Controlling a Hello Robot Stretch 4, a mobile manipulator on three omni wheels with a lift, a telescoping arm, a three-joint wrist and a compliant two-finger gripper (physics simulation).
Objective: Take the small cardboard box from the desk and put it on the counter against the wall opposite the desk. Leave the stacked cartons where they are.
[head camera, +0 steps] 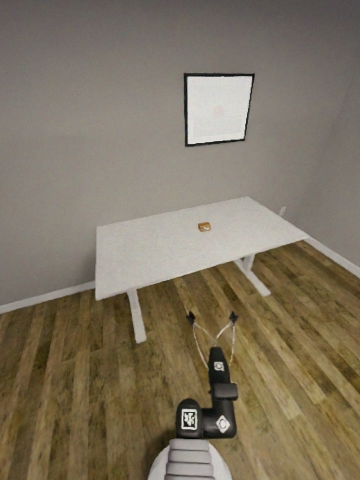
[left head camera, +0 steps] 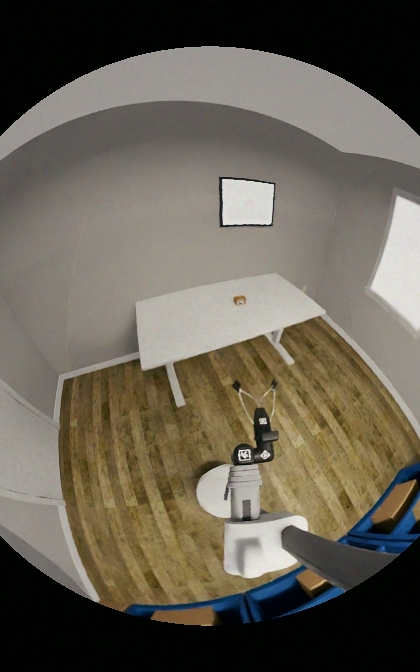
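Where they show: hand, its tool point: [head camera: 211, 315] [left head camera: 255, 382]; robot's base, origin of its link: [left head camera: 225, 489].
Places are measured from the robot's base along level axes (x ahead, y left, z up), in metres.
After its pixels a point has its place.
Observation:
The small cardboard box [head camera: 204, 227] {x 1.288, y -0.125, z 0.733 m} [left head camera: 240, 300] {x 1.291, y -0.132, z 0.729 m} is orange-brown with a pale mark and sits on the white desk [head camera: 145, 250] {x 1.066, y 0.305, z 0.692 m} [left head camera: 175, 325] {x 1.043, y 0.353, z 0.692 m}, right of the desk's middle. My gripper [head camera: 212, 317] {x 0.460, y -0.084, z 0.898 m} [left head camera: 255, 385] {x 0.460, y -0.084, z 0.898 m} is open, its two dark fingertips wide apart with nothing between them. It is over the wood floor in front of the desk, apart from the desk and the box. The counter does not show as such in either view, and I cannot make out stacked cartons.
Blue bins [left head camera: 280, 600] holding brown boxes [left head camera: 395, 506] line the lower and right edge of the left head view. The desk's legs [head camera: 137, 320] [left head camera: 175, 387] reach the floor. A framed picture [head camera: 217, 110] {x 1.772, y -0.227, z 1.466 m} [left head camera: 247, 202] {x 1.771, y -0.226, z 1.456 m} hangs above the desk. A bright window [left head camera: 400, 265] {x 1.340, y -1.869, z 1.273 m} is on the right wall.

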